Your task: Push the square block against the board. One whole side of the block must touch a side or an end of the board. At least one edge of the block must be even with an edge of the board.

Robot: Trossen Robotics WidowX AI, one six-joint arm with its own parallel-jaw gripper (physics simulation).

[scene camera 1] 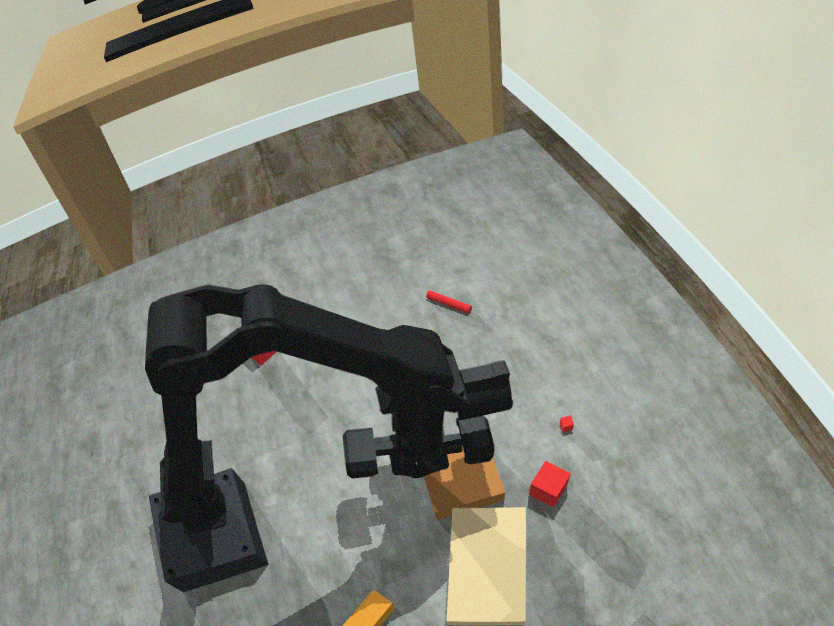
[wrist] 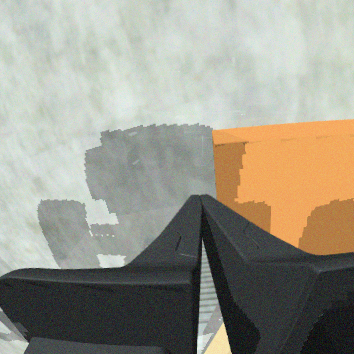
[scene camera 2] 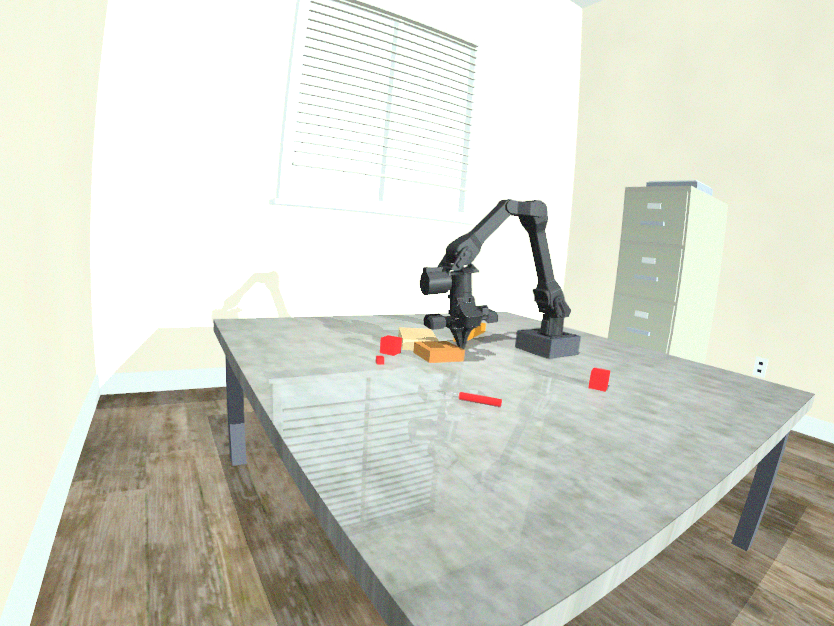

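Where they show: gripper, fingertip midpoint: (scene camera 1: 417,475) (wrist: 198,202) (scene camera 2: 461,350); arm's base, origin of the base link: (scene camera 1: 202,509) (scene camera 2: 551,334).
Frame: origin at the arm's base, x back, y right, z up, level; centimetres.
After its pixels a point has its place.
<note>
The square orange block (scene camera 1: 471,479) {x -36.9, y 6.9, z -2.7 cm} (scene camera 2: 439,352) {x -38.7, y 0.6, z -3.1 cm} (wrist: 300,170) {x -34.7, y 1.6, z -2.7 cm} lies flat by one end of the pale yellow board (scene camera 1: 486,572) {x -33.8, y 20.2, z -2.7 cm} (scene camera 2: 416,334) {x -35.4, y 18.3, z -2.7 cm} (wrist: 220,342) {x -29.7, y 17.8, z -4.2 cm}. In scene camera 1 it looks slightly turned to that end and sticks out past the board's left edge; whether they touch is unclear. My gripper (scene camera 2: 461,346) {x -30.4, y 3.0, z -3.7 cm} (wrist: 198,202) {x -30.4, y 3.0, z -3.7 cm} is shut and empty, pointing down, its tips low beside the block's side that faces the robot base. In scene camera 1 the wrist hides the fingertips and part of the block. Contact between tips and block is not clear.
A red cube (scene camera 1: 549,483) {x -46.1, y 12.1, z -1.7 cm} (scene camera 2: 390,345) {x -47.7, y 9.7, z -3.1 cm} and a smaller red cube (scene camera 1: 566,423) {x -53.1, y 3.7, z -4.0 cm} (scene camera 2: 379,359) {x -53.8, y 2.6, z -4.5 cm} lie right of the block in scene camera 1. Another red cube (scene camera 1: 263,356) {x -13.4, y -26.5, z -4.2 cm} (scene camera 2: 598,378) {x -15.0, y -29.6, z -2.9 cm}, a red rod (scene camera 1: 448,302) {x -45.6, y -25.2, z -4.4 cm} (scene camera 2: 480,399) {x -46.2, y -26.2, z -4.7 cm} and a yellow-orange piece (scene camera 1: 369,609) {x -18.3, y 19.8, z -2.5 cm} (scene camera 2: 476,330) {x -9.5, y 24.1, z -3.6 cm} lie farther off.
</note>
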